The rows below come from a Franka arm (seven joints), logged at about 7 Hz.
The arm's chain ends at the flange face. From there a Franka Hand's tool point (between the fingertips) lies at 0.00 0.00 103.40 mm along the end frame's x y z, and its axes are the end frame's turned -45 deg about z.
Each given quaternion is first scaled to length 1.
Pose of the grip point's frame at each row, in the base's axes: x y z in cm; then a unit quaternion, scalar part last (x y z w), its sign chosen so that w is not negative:
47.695, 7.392, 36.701, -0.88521, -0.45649, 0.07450, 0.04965
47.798, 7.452, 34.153, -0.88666, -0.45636, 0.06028, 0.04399
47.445, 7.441, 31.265, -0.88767, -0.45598, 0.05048, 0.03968
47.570, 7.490, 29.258, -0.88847, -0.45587, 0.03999, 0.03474
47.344, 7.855, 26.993, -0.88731, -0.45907, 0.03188, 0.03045
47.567, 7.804, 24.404, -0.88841, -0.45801, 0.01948, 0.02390
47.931, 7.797, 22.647, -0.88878, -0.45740, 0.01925, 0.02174
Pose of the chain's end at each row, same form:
49.528, 7.186, 46.875, -0.99252, -0.08299, 0.08783, 0.01736
49.318, 7.214, 44.378, -0.99381, -0.08231, 0.07253, 0.01757
48.746, 7.189, 41.520, -0.99460, -0.08157, 0.06182, 0.01734
48.632, 7.229, 39.540, -0.99529, -0.08117, 0.05024, 0.01679
48.218, 7.599, 37.293, -0.99544, -0.08457, 0.04111, 0.01593
48.151, 7.549, 34.724, -0.99606, -0.08317, 0.02714, 0.01463
48.490, 7.580, 32.970, -0.99617, -0.08246, 0.02610, 0.01272

